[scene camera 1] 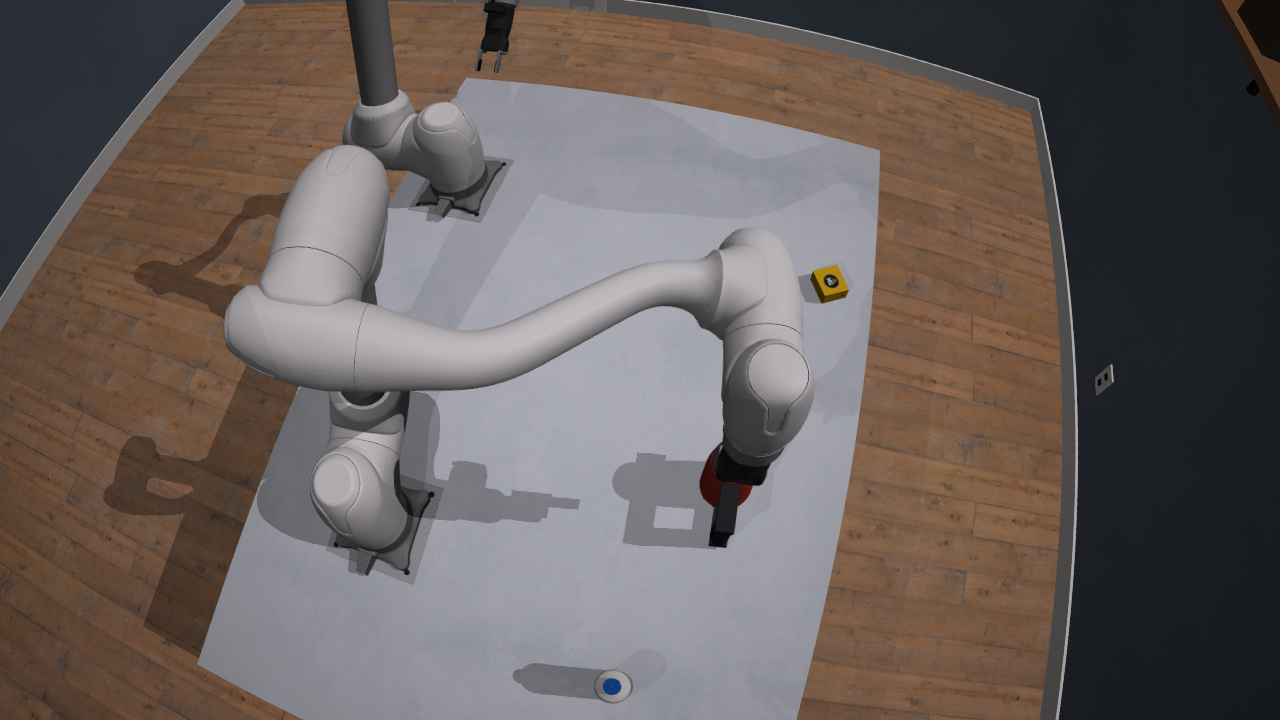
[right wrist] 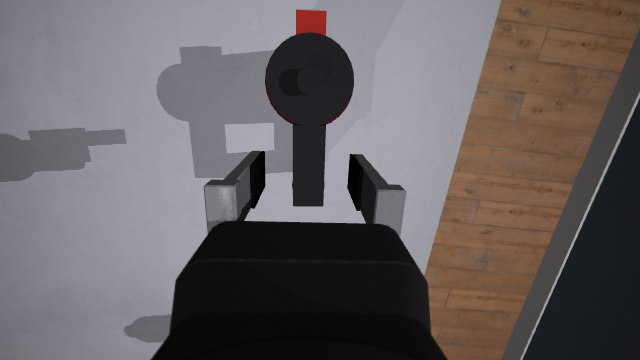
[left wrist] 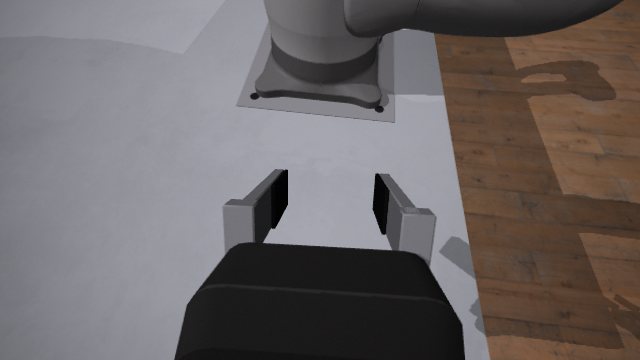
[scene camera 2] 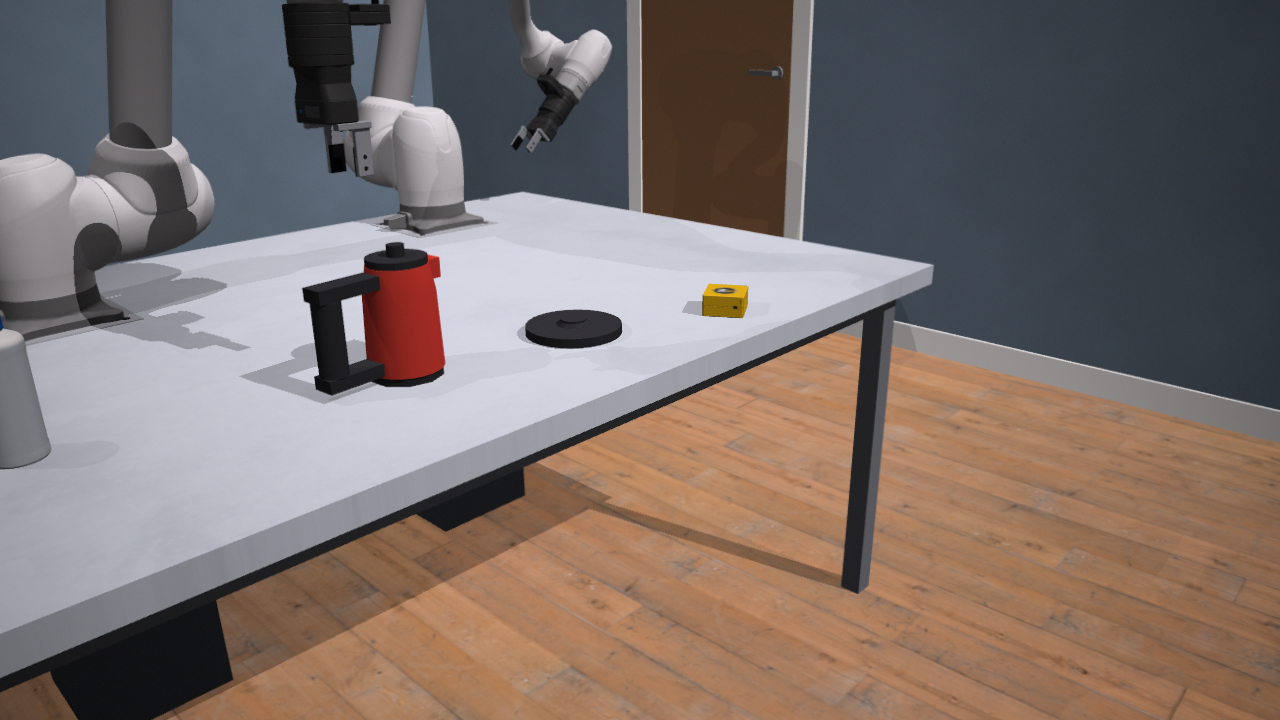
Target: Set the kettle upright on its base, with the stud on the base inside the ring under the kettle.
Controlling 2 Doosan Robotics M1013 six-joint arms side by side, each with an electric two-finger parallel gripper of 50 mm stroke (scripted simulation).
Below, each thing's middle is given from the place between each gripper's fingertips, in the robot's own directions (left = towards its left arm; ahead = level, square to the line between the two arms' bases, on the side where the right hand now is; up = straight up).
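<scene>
The round black base (scene camera 2: 569, 329) has my right gripper 10 cm short of it, 29 cm above it and 32 cm to the right of it. Going by its middle, the base is nearer to my right gripper than to my left hand.
As for my left hand (scene camera 2: 520, 149), the base is 82 cm to the right of it, 77 cm ahead of it and 15 cm below it.
</scene>
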